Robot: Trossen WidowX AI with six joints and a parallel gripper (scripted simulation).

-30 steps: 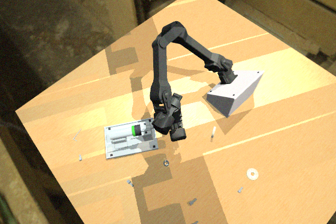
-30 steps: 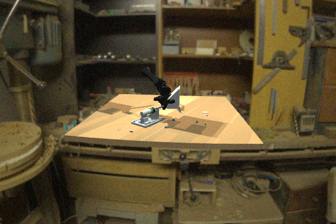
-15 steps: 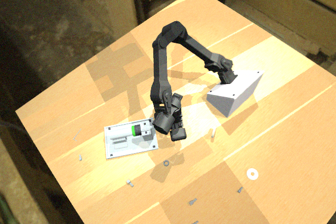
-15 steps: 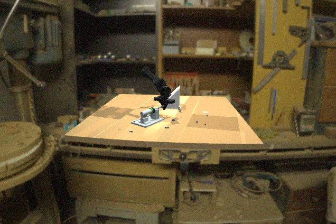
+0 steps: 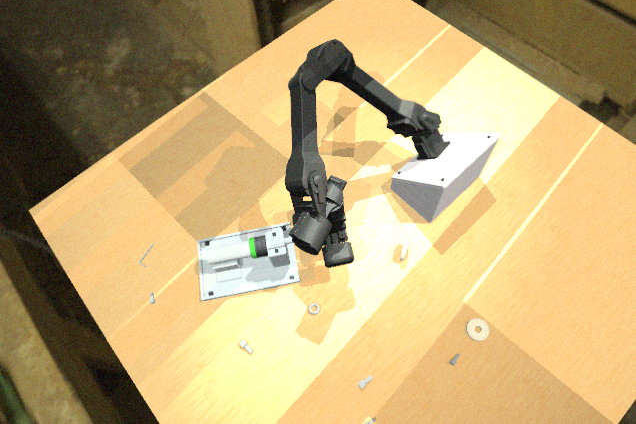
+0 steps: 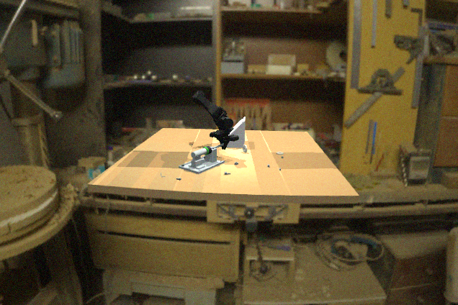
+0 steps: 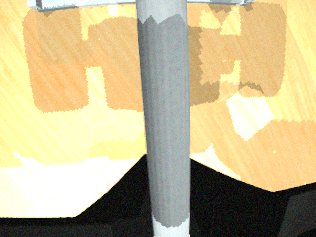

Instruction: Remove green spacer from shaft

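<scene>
My gripper tip is now 60 mm short of the grey shaft, 50 mm to the left of it and 30 mm below it. From my gripper tip the other things lie so: green spacer: 140 mm ahead, 110 mm to the right, 30 mm above; allen key: 320 mm ahead, 340 mm to the right, 40 mm below.
</scene>
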